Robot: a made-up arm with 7 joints.
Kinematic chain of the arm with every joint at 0, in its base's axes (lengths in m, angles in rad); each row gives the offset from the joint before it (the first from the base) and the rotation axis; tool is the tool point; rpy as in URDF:
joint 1: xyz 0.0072 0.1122 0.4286 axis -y
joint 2: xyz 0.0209 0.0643 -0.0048 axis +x
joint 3: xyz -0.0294 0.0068 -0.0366 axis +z
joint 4: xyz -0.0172 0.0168 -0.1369 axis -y
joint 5: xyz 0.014 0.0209 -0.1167 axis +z
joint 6: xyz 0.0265 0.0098 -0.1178 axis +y
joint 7: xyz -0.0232 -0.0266 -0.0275 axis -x
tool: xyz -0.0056 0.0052 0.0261 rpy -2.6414 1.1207 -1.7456
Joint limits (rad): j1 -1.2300..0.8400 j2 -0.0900..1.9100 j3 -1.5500..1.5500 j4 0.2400..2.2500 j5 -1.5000..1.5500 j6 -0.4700..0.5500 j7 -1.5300..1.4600
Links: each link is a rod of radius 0.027 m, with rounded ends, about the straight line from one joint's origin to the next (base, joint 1, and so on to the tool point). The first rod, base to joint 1, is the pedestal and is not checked.
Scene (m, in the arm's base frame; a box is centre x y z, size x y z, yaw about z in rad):
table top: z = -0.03
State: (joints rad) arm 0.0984 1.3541 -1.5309 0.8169 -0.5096 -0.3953 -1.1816
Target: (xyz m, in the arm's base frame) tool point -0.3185 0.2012 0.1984
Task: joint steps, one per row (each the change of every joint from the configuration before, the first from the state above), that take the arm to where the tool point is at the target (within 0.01 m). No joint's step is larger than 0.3 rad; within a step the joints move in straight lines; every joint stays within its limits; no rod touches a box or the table.
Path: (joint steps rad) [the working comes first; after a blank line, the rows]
Joints at the target: -0.9358 0.4815 -1.5500 0.7692 -0.4820 -0.4700 -1.3659
Straight joint move there: clear.

1: -0.2585 -0.2181 -0.0048 -0.0119 0.0069 -0.0187 -0.0461
2: -0.2586 -0.2182 -0.0047 -0.0120 0.0069 -0.0186 -0.0461
3: -0.2585 -0.2181 -0.0048 -0.0119 0.0069 -0.0187 -0.0460
4: -0.2586 -0.2182 -0.0048 -0.0119 0.0069 -0.0187 -0.0461

